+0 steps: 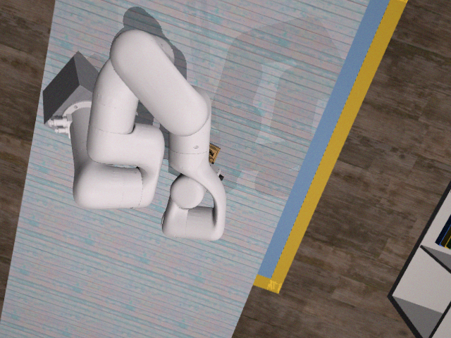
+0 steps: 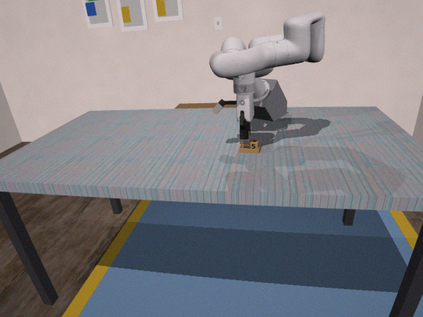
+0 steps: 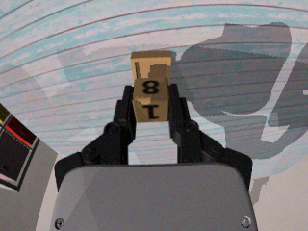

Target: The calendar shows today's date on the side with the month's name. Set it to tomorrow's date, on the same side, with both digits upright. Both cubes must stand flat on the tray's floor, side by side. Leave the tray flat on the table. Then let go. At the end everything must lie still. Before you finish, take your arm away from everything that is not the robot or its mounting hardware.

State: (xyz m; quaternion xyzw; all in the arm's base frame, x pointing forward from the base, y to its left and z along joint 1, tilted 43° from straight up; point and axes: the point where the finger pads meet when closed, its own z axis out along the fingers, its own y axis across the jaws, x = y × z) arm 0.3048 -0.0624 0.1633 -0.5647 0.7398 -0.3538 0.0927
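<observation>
The wooden calendar tray is 6 cm below my hand, 2 cm to the left of it and 1 cm ahead of it. From my hand the other things lie so: wooden digit cube (1 cm below).
</observation>
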